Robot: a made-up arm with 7 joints.
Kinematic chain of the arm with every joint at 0, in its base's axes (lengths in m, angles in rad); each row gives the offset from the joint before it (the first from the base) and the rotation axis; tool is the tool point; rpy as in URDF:
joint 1: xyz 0 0 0.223 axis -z
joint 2: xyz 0 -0.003 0.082 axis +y
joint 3: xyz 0 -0.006 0.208 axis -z
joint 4: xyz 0 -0.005 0.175 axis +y
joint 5: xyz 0 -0.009 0.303 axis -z
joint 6: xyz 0 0 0.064 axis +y
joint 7: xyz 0 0 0.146 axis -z
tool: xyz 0 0 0 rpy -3.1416 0 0
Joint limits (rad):
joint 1: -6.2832..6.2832
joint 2: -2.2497..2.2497
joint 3: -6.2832..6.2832
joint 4: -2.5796..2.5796
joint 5: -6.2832..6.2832
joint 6: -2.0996..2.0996
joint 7: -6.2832..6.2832
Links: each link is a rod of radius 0.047 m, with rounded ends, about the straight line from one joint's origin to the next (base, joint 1, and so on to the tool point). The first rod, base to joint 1, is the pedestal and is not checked.
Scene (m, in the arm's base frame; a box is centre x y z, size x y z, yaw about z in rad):
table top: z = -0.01
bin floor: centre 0.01 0.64 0 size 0.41 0.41 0.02 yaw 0.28
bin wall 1: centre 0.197 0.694 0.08 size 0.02 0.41 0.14 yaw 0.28
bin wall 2: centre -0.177 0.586 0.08 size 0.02 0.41 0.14 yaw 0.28
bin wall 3: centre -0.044 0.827 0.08 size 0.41 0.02 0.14 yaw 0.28
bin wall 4: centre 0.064 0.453 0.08 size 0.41 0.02 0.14 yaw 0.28
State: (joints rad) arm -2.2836 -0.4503 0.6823 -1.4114 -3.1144 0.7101 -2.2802
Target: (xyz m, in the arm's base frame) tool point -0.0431 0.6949 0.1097
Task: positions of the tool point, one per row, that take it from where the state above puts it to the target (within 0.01 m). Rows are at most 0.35 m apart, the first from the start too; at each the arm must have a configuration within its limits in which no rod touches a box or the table.
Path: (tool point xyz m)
1: 0.3927 -0.4858 0.5008
2: 0.5995 -0.2695 0.5498
3: 0.6767 0.0167 0.6136
4: 0.6136 0.2937 0.6904
5: 0.4450 0.4943 0.7756
6: 0.2335 0.5864 0.8626
7: 0.1888 0.7229 0.6171
8: 0.0827 0.7639 0.3534
9: -0.0431 0.6949 0.1097

